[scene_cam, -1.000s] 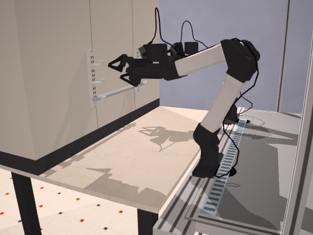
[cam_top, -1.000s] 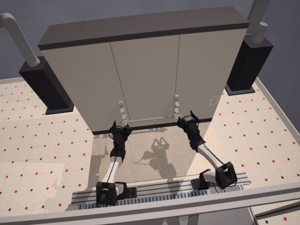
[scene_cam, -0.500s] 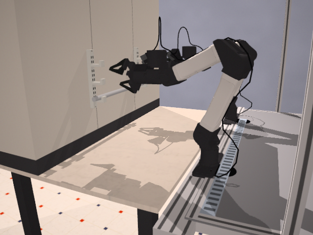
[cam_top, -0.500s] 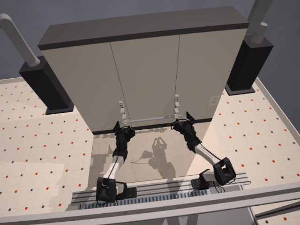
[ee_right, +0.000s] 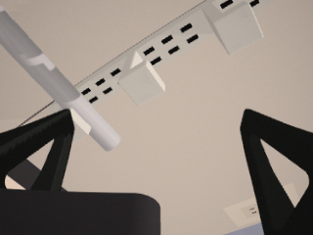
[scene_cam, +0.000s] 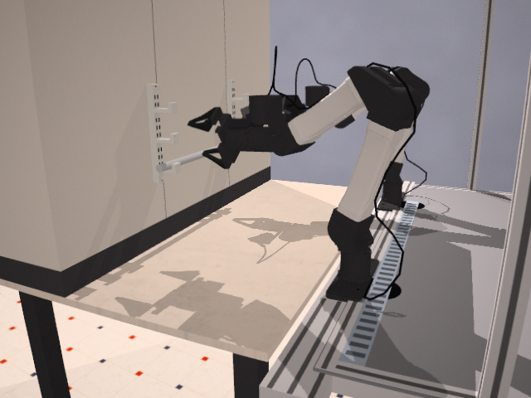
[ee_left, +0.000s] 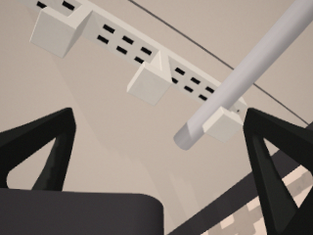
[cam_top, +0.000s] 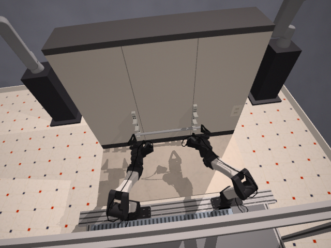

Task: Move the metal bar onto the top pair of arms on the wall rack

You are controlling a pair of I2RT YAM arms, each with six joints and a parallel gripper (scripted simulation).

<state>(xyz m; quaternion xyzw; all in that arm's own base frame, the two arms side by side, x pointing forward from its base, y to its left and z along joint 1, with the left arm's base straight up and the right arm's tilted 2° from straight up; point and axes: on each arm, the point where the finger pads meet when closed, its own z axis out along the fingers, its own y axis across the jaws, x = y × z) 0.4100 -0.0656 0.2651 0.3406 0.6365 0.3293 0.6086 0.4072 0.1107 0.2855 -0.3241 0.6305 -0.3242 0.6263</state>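
Observation:
Right now the metal bar is 210 mm to the left of my right hand, 80 mm below it and 80 mm ahead of it. Also, from my right hand: socket plate 310 mm to the right, 120 mm ahead; beige wall panel 240 mm ahead, 200 mm to the left, 150 mm above; dark baseboard 270 mm below, 200 mm to the left, 130 mm ahead.
Now: left hand 190 mm to the left of the metal bar, 80 mm short of it and 70 mm above it. Round my left hand: socket plate: 710 mm to the right, 120 mm ahead, 10 mm above; beige wall panel: 240 mm ahead, 210 mm to the right, 160 mm above; dark baseboard: 260 mm below, 200 mm to the right, 130 mm ahead.

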